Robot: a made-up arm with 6 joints. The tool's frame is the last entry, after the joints.
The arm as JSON. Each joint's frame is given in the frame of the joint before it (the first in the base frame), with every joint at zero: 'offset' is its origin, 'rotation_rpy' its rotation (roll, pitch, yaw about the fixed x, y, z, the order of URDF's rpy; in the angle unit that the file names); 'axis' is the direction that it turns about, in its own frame. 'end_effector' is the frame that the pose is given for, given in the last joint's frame.
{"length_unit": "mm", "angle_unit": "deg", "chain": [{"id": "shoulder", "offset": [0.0, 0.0, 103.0], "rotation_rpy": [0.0, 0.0, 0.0], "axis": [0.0, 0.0, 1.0]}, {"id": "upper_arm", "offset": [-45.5, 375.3, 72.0], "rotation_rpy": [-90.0, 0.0, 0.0], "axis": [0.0, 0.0, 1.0]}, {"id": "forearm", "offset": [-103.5, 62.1, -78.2], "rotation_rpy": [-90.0, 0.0, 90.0], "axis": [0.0, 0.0, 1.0]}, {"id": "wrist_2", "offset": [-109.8, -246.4, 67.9], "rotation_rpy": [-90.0, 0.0, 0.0], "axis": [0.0, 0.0, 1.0]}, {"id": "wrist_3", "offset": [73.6, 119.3, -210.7], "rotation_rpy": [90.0, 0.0, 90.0], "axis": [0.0, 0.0, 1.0]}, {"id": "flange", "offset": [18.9, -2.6, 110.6], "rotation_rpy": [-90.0, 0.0, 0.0], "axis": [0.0, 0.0, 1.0]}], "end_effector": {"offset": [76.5, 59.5, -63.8], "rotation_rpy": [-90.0, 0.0, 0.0]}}
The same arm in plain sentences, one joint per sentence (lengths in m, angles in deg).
The arm has six revolute joints in a row. What follows holds with every joint at zero, and every direction is one of the base frame's. Joint 1 sits 0.103 m along +z from the base frame's origin and turns about +z. Joint 2 sits 0.0455 m along -x and 0.3753 m along +y and 0.072 m along +z from joint 1 and turns about +y. Joint 3 sits 0.1035 m along -x and 0.0782 m along -y and 0.0621 m along -z from joint 2 and turns about -x. Joint 4 sits 0.0679 m along -x and 0.2464 m along +y and 0.1098 m along +z from joint 3 and turns about -y. Joint 5 sits 0.1193 m along +x and 0.2107 m along +y and 0.0736 m along -z from joint 4 and turns about -z. Joint 6 sits 0.0189 m along +x and 0.0026 m along +y and 0.1106 m along -z from joint 5 and turns about -y. The tool frame, which is the frame that the pose is given for, sits 0.0765 m along +x and 0.0638 m along +y and 0.0595 m along +z from joint 6; its axes are parallel to the base frame's.
